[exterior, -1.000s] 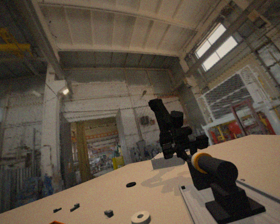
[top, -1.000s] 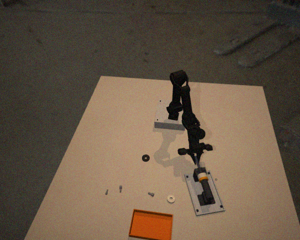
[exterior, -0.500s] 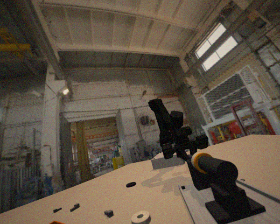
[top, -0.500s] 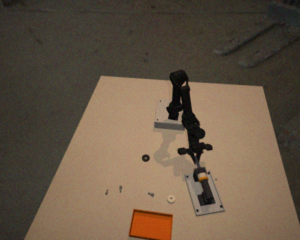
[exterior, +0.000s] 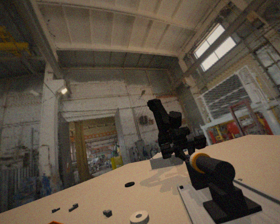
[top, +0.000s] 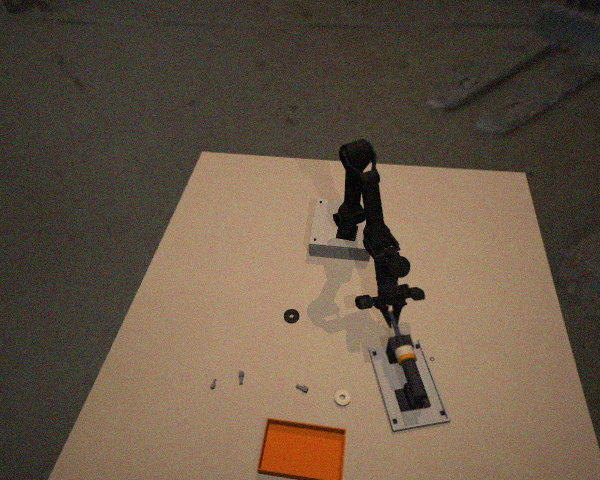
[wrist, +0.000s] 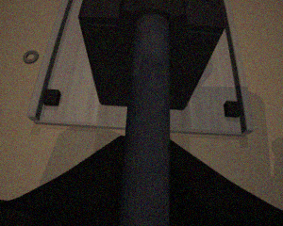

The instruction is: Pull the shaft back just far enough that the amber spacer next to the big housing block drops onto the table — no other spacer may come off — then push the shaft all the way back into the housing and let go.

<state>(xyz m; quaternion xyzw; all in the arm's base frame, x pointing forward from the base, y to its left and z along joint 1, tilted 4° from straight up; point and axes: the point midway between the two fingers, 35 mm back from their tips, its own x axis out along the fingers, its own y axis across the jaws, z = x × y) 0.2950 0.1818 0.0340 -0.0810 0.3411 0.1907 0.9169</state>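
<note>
Right now the dark shaft is 50 mm ahead of my gripper tip, 20 mm to the left of it and 20 mm above it. From my gripper tip the other things lie so: orange tray: 370 mm ahead, 170 mm to the right, 50 mm below; then white spacer: 90 mm ahead, 40 mm to the left, 20 mm above; then amber spacer: 100 mm ahead, 40 mm to the left, 20 mm above.
</note>
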